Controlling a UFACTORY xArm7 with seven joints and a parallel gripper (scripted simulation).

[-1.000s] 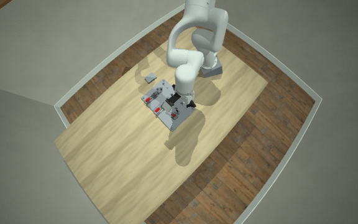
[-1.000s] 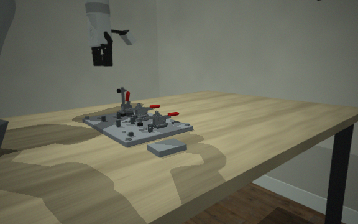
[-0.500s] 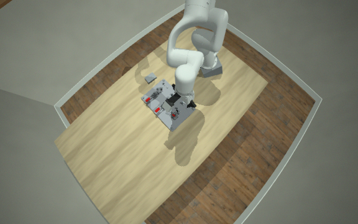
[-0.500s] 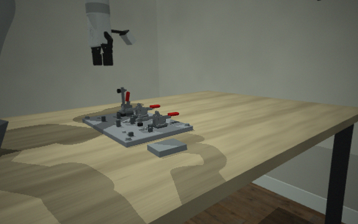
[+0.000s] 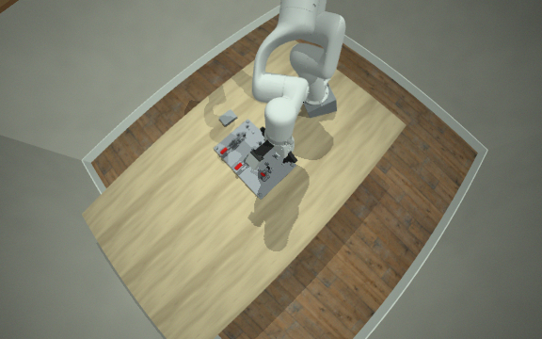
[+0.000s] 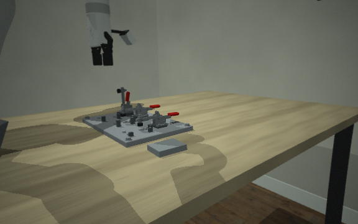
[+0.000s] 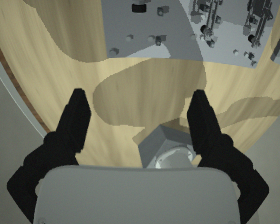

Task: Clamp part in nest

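The part is 37 cm to the right of my hand, 21 cm below it and 2 cm behind it. Also, from my hand: grey fixture plate (21 cm below, 11 cm to the right, 4 cm ahead).
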